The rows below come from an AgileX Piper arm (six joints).
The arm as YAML. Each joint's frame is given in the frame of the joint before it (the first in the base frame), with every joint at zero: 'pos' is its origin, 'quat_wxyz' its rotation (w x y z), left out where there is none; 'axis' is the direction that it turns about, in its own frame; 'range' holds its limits. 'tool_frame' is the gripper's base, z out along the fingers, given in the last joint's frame.
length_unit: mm
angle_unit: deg
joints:
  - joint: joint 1
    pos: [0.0, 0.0, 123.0]
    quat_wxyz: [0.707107, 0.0, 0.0, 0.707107]
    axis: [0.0, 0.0, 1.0]
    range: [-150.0, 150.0]
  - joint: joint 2
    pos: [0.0, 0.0, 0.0]
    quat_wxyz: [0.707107, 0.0, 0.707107, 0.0]
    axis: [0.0, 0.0, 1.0]
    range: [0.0, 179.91]
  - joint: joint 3
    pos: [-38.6, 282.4, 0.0]
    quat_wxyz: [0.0, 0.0, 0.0, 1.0]
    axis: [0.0, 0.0, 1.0]
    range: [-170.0, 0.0]
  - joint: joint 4
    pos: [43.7, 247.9, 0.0]
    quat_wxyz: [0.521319, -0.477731, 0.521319, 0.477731]
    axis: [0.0, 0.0, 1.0]
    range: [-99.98, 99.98]
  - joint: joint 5
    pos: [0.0, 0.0, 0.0]
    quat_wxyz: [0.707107, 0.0, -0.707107, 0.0]
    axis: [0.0, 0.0, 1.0]
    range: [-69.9, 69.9]
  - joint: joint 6
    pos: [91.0, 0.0, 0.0]
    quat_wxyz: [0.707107, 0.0, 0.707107, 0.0]
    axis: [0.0, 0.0, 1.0]
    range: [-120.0, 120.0]
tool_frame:
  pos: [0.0, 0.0, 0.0]
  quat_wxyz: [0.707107, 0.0, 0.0, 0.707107]
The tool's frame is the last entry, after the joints.
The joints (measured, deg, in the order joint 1, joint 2, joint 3, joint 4, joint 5, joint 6), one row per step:
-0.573, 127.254, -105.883, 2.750, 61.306, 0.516
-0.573, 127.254, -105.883, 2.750, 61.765, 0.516
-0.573, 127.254, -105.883, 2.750, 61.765, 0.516
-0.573, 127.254, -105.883, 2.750, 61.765, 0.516
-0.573, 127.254, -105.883, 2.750, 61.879, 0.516
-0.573, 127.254, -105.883, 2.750, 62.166, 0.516
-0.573, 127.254, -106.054, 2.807, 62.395, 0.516
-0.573, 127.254, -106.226, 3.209, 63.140, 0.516
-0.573, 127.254, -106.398, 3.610, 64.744, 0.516
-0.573, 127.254, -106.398, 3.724, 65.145, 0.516
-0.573, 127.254, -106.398, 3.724, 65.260, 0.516
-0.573, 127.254, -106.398, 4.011, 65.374, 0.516
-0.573, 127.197, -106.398, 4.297, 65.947, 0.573
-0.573, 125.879, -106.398, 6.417, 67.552, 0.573
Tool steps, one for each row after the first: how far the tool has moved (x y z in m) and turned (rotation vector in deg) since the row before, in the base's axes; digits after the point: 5 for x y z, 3 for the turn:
-0.00071, 0.00002, -0.00015, 0.011, 0.458, 0.021
0.00000, 0.00000, 0.00000, 0.000, 0.000, 0.000
0.00000, 0.00000, 0.00000, 0.000, 0.000, 0.000
-0.00018, 0.00001, -0.00004, 0.003, 0.114, 0.005
-0.00045, 0.00001, -0.00009, 0.007, 0.287, 0.013
0.00006, 0.00009, 0.00072, 0.058, 0.057, -0.005
-0.00073, 0.00060, 0.00060, 0.403, 0.568, -0.074
-0.00208, 0.00066, 0.00038, 0.426, 1.425, -0.018
-0.00062, 0.00019, -0.00009, 0.121, 0.399, -0.006
-0.00018, 0.00001, -0.00003, 0.003, 0.115, 0.007
-0.00017, 0.00042, 0.00000, 0.279, 0.111, -0.071
-0.00095, 0.00045, 0.00036, 0.300, 0.515, -0.094
-0.00402, 0.00321, 0.01050, 2.088, 0.259, -0.409

